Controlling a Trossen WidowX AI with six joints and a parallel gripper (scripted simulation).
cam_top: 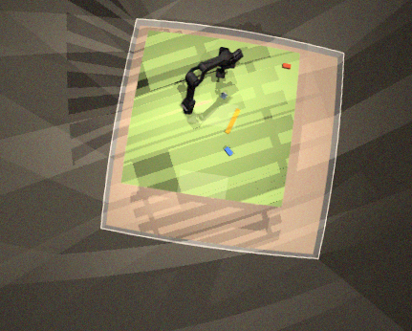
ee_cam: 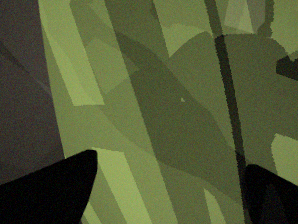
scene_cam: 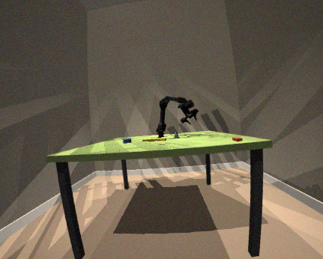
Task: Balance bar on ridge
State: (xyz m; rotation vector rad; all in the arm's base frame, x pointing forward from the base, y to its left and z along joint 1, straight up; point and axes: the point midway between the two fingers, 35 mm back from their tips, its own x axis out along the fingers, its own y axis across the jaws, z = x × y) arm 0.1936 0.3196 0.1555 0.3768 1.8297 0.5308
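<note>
The orange-yellow bar lies 170 mm ahead of my gripper tip, 370 mm to the right of it and 120 mm below it. The rest, counted from my gripper tip: blue block 170 mm ahead, 610 mm to the right, 110 mm below; then red block 560 mm ahead, 160 mm to the left, 120 mm below.
</note>
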